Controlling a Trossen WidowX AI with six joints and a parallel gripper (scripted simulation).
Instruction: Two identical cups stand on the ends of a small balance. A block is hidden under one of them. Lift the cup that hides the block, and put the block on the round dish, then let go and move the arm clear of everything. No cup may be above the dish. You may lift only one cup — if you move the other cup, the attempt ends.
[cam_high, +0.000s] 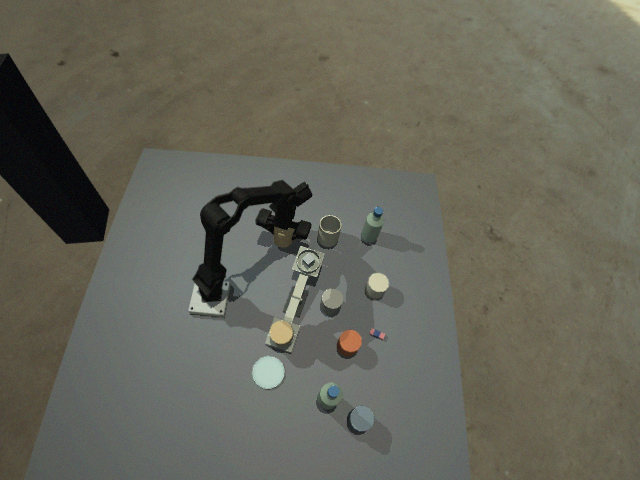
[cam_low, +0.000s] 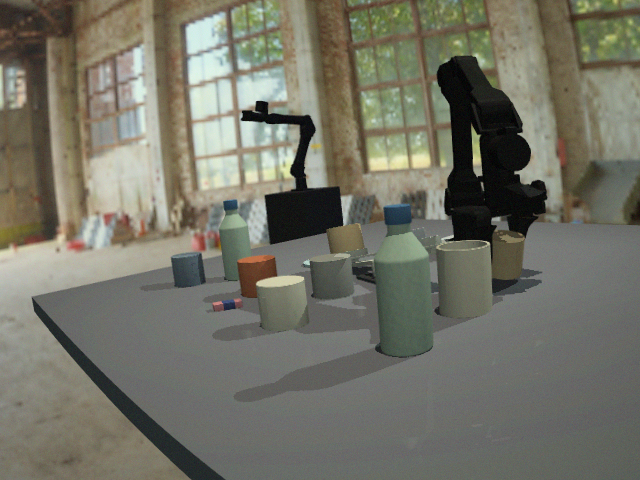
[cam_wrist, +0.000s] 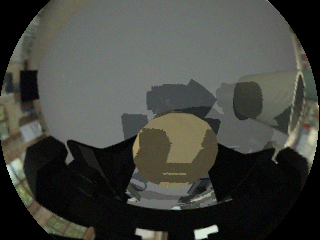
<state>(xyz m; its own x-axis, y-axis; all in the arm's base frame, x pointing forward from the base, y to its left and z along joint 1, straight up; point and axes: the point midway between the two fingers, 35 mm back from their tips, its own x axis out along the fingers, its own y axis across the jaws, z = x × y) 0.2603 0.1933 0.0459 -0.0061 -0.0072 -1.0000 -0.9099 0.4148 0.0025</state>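
Right now my gripper tip is 130 mm to the left of the grey block, 70 mm short of it and 50 mm below it. The rest, counted from my gripper tip: balance beam 240 mm to the right, 20 mm ahead; cream cup 170 mm ahead, 10 mm above; grey cylinder 280 mm to the right, 140 mm ahead.
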